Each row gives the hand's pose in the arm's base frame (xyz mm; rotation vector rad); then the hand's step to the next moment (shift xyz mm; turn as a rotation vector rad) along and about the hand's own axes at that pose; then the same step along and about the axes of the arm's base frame.
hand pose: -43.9 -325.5 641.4 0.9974 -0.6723 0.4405
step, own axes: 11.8 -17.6 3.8 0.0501 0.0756 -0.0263
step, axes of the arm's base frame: 18.2 -11.4 -1.3 -0.0028 0.0614 0.0717
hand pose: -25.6 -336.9 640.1 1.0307 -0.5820 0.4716
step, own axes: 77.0 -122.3 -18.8 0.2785 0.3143 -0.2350
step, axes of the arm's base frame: 137.7 -29.9 -37.3 0.0698 0.3739 0.2947
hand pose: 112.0 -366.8 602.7 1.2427 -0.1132 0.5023
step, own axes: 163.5 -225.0 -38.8 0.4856 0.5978 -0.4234
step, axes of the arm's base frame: 233.2 33.9 -152.8 0.0981 0.6760 0.5530
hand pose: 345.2 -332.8 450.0 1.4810 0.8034 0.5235
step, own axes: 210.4 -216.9 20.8 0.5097 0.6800 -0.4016
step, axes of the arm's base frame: 116.1 131.5 -247.0 0.1434 0.6842 0.6284
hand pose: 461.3 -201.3 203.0 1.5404 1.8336 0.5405
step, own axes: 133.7 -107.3 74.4 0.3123 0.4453 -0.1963
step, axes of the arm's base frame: -30.8 98.7 -155.7 0.1434 0.4201 0.3706
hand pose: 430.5 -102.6 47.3 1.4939 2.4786 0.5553
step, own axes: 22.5 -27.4 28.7 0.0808 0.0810 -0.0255
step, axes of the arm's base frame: -22.7 14.5 -36.8 0.0184 0.0998 0.0587
